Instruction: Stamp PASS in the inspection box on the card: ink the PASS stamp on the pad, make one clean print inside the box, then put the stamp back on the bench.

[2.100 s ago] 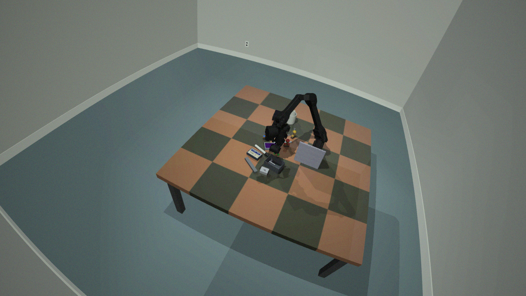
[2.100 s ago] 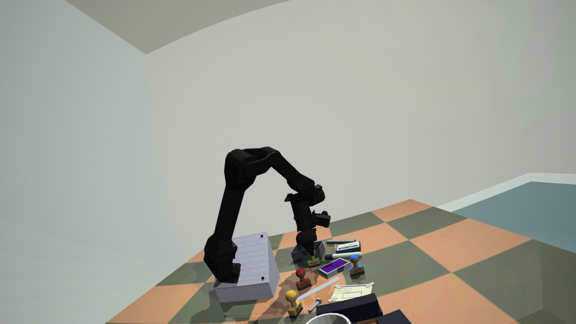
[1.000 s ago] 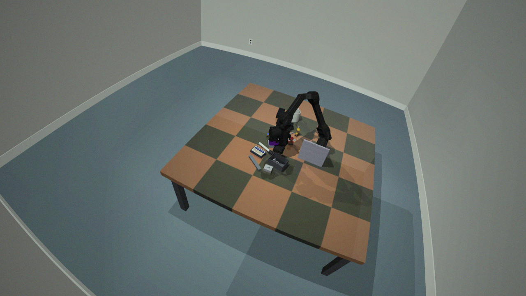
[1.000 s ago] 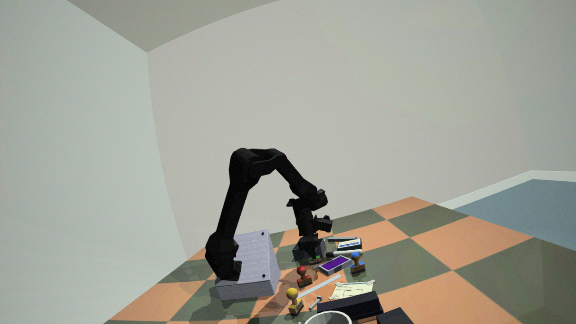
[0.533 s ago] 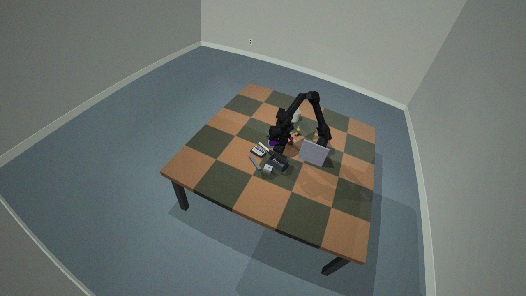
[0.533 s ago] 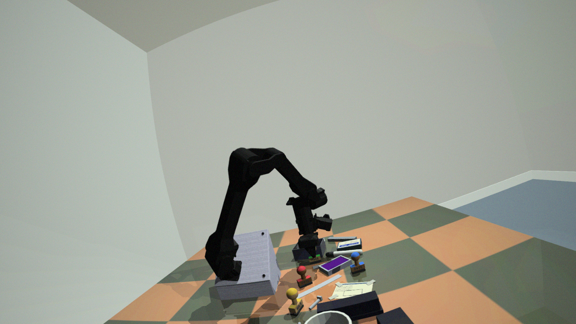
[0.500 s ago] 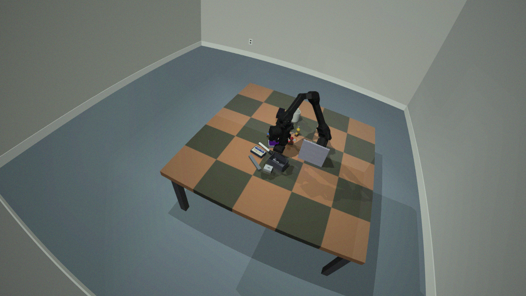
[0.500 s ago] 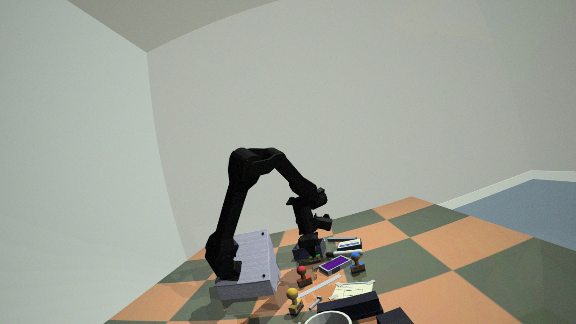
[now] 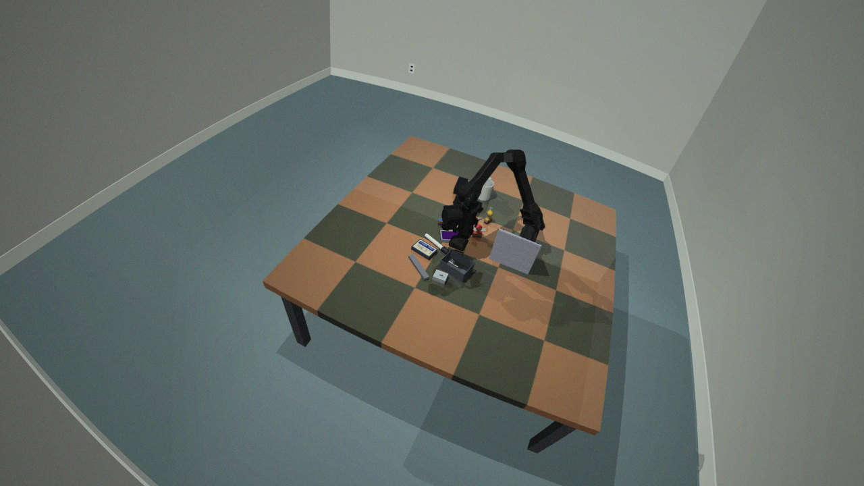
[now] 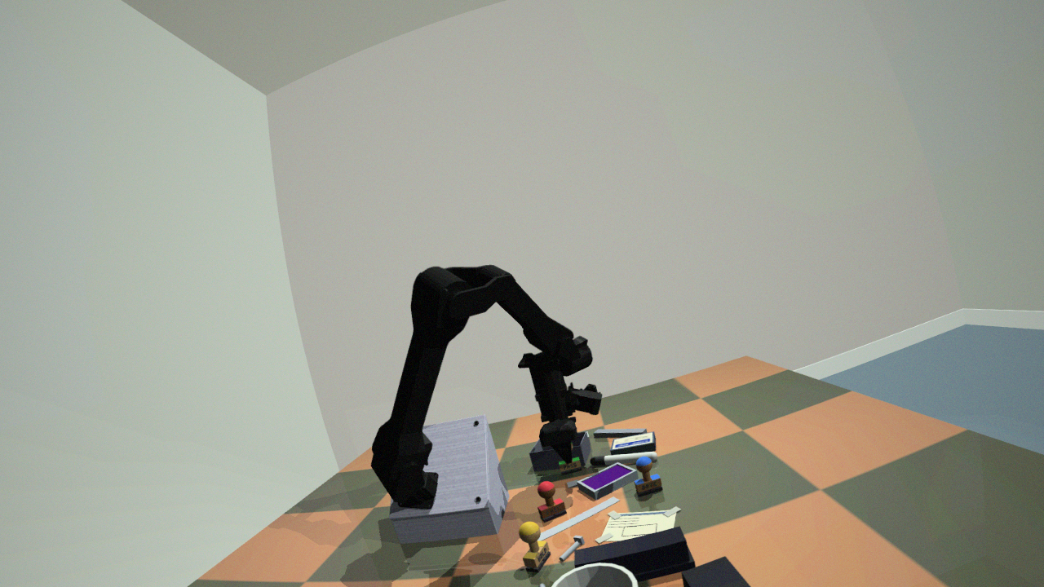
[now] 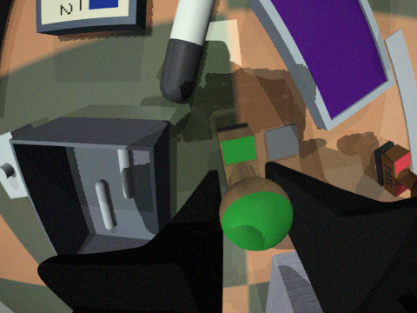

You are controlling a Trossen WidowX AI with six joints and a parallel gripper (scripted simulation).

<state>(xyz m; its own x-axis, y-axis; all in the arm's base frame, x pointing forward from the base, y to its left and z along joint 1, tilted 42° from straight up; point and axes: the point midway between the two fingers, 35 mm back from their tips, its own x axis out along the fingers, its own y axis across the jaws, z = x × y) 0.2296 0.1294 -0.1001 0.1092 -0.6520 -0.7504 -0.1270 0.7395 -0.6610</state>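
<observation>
Now: the purple ink pad 7 cm ahead of my gripper tip, 6 cm to the right of it and 3 cm below it. From my gripper tip the other things lie so: green-knobbed stamp: right at my gripper tip; grey tray: 9 cm to the left, 3 cm behind, 2 cm below; white marker: 8 cm ahead, 3 cm below, 2 cm to the left.
</observation>
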